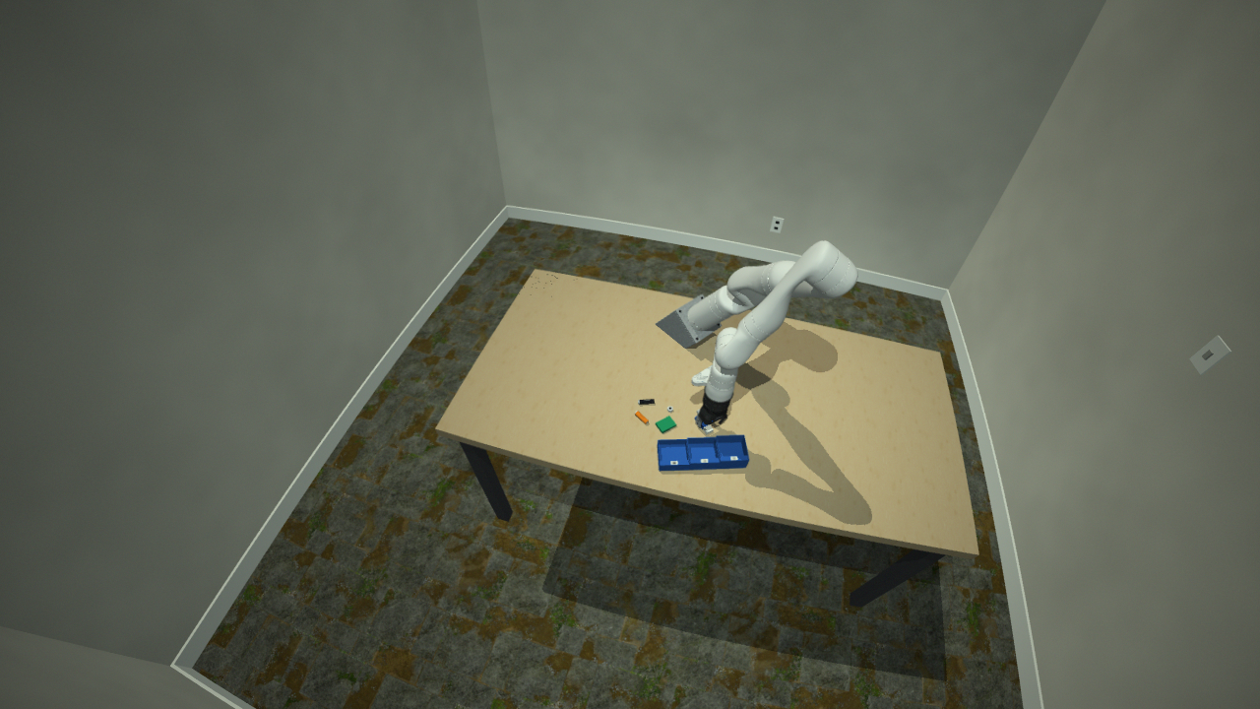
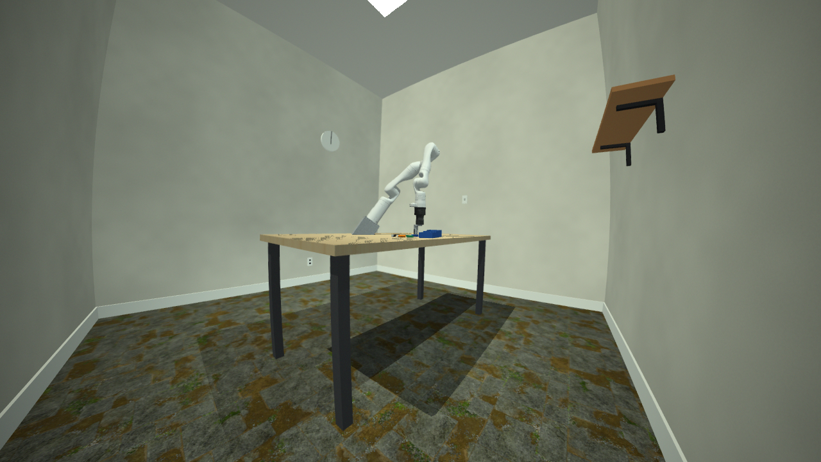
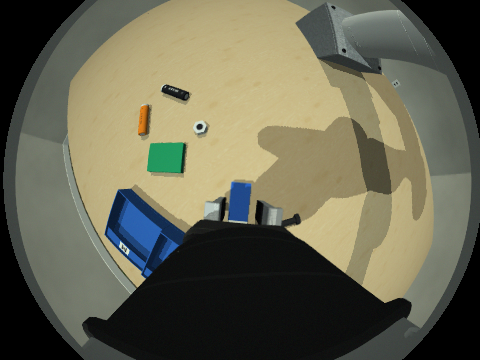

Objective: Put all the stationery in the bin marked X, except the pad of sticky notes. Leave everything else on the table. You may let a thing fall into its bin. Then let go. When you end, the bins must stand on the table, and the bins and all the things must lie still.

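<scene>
Now: hand 30 mm above the eraser, 10 mm to the right of it and 10 mm short of it. The rest, counted from my hand: blue bin (110 mm ahead, 40 mm to the left, 10 mm below); then small white ring (110 mm to the right, 30 mm below); then black bolt-like item (50 mm to the left, 50 mm behind, 30 mm below).
</scene>
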